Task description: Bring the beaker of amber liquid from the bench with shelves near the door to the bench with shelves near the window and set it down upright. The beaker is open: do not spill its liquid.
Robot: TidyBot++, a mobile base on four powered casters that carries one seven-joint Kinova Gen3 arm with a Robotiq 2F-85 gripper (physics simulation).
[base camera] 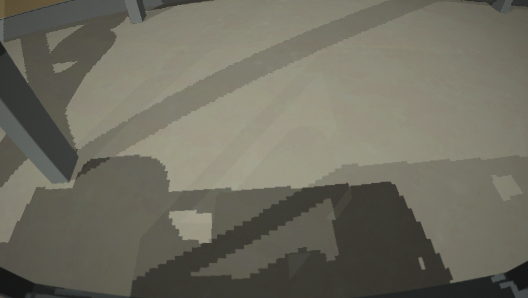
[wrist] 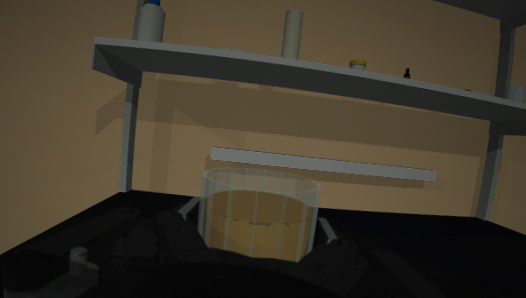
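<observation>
The beaker of amber liquid stands close to upright between the fingers in the wrist view, with its liquid level below the open rim. My gripper is shut on the beaker, one fingertip at each side. The beaker's lower part is hidden by the gripper body. Behind it is a bench with a black top and a shelf above. Whether the beaker's base touches the bench top is hidden. The beaker and gripper do not show in the base camera view.
The shelf holds a white bottle with a blue cap, a pale cylinder, a yellow-lidded jar and a small dark bottle. A grey rail is on the wall. A bench leg stands at left in the base view.
</observation>
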